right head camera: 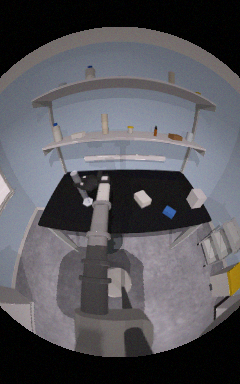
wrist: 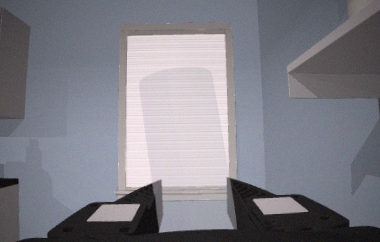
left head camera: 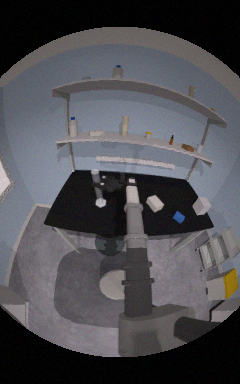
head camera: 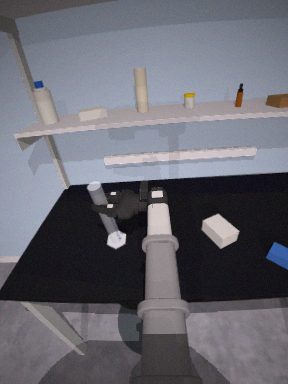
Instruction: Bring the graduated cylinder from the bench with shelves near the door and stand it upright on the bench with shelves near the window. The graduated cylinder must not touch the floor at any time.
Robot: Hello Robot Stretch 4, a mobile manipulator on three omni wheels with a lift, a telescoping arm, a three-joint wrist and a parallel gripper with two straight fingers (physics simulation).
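Frame: origin at the robot's base, x ahead, y left, z up, level; centimetres.
Seen in the pictures: gripper, fingertip midpoint: (right head camera: 73, 181) (wrist: 194, 196) (left head camera: 92, 180) (head camera: 93, 202); robot's base, link origin: (right head camera: 114, 281) (left head camera: 115, 283).
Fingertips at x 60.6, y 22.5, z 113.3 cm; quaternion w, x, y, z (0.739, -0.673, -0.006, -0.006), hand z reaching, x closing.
Note:
Pixels of each thing's top centre, then the offset from my fingertips to it. "spot": a spot on its surface instead. Level surfaces: height alone.
- clear graduated cylinder, top centre: (wrist: 212, 71) (head camera: 97, 181) (left head camera: 96, 168) (right head camera: 75, 170) dz +8.1, dx +1.1, dy -3.1 cm
- black bench, surface height: dz -24.6 cm
- window, surface spot: (wrist: 175, 50) spot: dz +72.5, dx -9.9, dy +158.1 cm
- blue block, top centre: (head camera: 284, 252) (right head camera: 169, 210) (left head camera: 179, 215) dz -20.7, dx -9.8, dy -68.3 cm
- shelf, surface height: dz +21.1 cm
- bottle, surface spot: (head camera: 46, 106) spot: dz +28.8, dx +33.3, dy +23.2 cm
- tall beige cylinder, surface spot: (head camera: 141, 91) spot: dz +30.0, dx +37.4, dy -18.7 cm
- shelf end, surface spot: (wrist: 335, 85) spot: dz +16.2, dx +34.8, dy +36.1 cm
The clear graduated cylinder (head camera: 107, 222) (left head camera: 98, 192) (right head camera: 84, 194), with its white hexagonal foot down, is roughly upright at the left part of the black bench (head camera: 55, 250) (left head camera: 65, 210) (right head camera: 60, 210). Its foot looks to be at the bench top, but contact is hard to tell. My gripper (head camera: 102, 200) (left head camera: 99, 181) (right head camera: 80, 181) reaches in from the right and is shut on the cylinder's upper half, fingers on both sides. In the wrist view my fingers (wrist: 195, 205) stand apart, with a faint see-through shape above them in front of the window (wrist: 175, 50).
A white box (head camera: 220, 231) and a blue block (head camera: 280, 256) lie right of my arm; another white box (left head camera: 201, 206) is farther right. Above the bench runs a shelf (head camera: 170, 116) bearing a bottle (head camera: 46, 106), a tall beige cylinder (head camera: 141, 91) and small containers. A shelf end (wrist: 335, 85) shows at right.

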